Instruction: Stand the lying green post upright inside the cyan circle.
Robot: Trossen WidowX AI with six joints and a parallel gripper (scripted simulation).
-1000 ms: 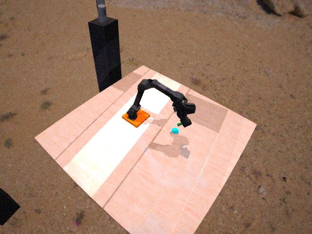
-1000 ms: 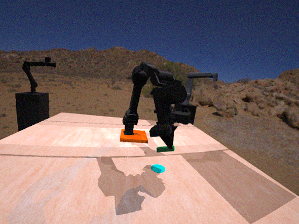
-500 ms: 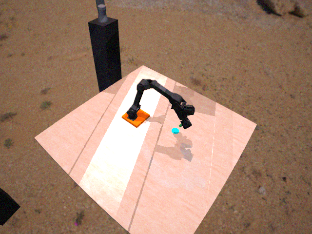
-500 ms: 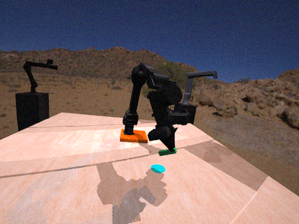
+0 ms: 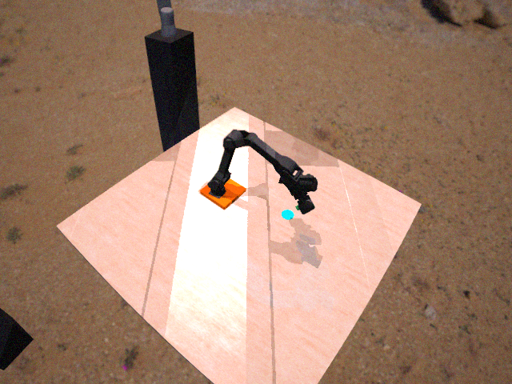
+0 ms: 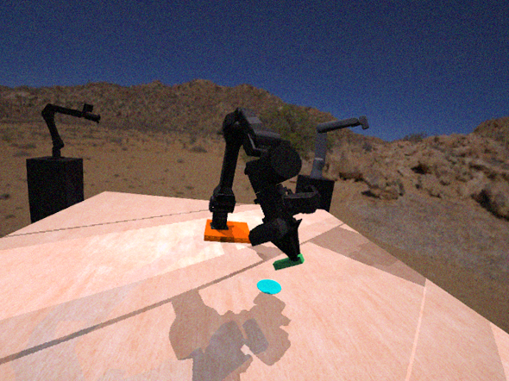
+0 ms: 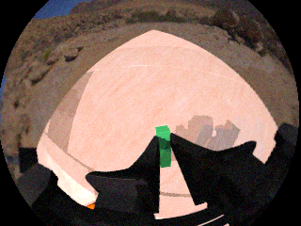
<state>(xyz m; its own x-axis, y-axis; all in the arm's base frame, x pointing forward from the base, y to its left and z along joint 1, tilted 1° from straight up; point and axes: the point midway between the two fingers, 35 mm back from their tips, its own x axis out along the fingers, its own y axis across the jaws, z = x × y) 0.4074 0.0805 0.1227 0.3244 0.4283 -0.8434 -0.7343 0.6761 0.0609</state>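
Now: gripper tip 11 cm above the cyan circle, 7 cm past it and 2 cm to the left of it. From my gripper tip the other things lie so: green post: 1 cm to the right, 1 cm below, 1 cm behind.
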